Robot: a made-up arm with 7 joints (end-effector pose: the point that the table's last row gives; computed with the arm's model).
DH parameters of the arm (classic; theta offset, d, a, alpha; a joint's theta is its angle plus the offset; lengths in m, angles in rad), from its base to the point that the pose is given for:
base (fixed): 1.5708 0.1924 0 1.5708
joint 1: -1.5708 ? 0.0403 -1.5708
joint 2: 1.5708 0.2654 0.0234 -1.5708
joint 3: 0 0.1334 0.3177 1.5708
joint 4: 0 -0.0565 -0.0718 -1.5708
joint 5: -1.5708 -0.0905 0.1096 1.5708
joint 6: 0 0.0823 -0.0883 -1.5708
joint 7: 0.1 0 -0.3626 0
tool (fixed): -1.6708 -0.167 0 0
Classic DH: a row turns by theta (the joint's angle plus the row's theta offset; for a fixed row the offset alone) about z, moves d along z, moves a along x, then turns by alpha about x.
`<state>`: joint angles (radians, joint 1 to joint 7).
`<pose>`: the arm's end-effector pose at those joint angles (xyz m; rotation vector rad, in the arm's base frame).
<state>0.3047 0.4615 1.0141 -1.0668 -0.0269 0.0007 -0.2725</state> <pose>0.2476 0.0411 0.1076 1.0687 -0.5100 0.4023</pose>
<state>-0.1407 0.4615 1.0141 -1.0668 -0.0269 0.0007 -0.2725</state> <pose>0.2476 0.0006 0.0982 0.6388 -0.3956 0.4889</pose>
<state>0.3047 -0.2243 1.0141 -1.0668 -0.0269 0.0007 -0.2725</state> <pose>0.2157 -0.0174 0.2938 0.8592 -1.1896 0.5689</pose>
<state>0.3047 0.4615 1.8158 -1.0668 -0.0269 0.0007 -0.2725</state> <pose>0.3260 0.3356 0.1593 1.5509 -0.4005 1.0661</pose>
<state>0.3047 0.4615 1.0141 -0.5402 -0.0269 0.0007 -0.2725</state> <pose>0.1618 0.0204 -0.0023 0.7792 -0.0900 0.5995</pose>
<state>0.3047 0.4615 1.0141 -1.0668 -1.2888 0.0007 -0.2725</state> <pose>-0.1252 0.0661 -0.0265 1.1838 0.2217 -0.7092</pose>
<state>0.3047 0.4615 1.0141 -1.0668 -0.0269 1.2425 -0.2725</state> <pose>-0.0328 0.5007 0.2367 2.0878 0.0961 0.9168</pose>
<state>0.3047 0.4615 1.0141 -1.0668 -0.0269 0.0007 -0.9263</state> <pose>0.0341 0.0485 0.0148 1.1684 -0.1389 -0.1742</pose>
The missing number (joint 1, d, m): -0.0417
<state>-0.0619 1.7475 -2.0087 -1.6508 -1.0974 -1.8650 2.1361</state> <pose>0.3197 0.6034 0.3963 -1.3677 1.8621 -1.3116</pose>
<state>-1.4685 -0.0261 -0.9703 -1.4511 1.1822 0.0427 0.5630</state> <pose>0.0300 0.5165 -0.0909 -2.7947 0.2298 0.9286</pose>
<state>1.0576 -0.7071 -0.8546 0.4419 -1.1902 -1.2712 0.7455</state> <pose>-0.5733 0.1864 0.2192 1.0250 1.4094 -0.1362</pose>
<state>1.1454 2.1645 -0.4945 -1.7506 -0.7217 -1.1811 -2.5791</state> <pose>0.0969 0.2705 0.4100 -0.9317 -0.5762 -2.3907</pose>
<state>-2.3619 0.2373 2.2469 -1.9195 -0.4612 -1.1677 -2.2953</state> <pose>-0.0538 -0.0984 -0.0211 -0.6804 -1.0291 -1.2360</pose>
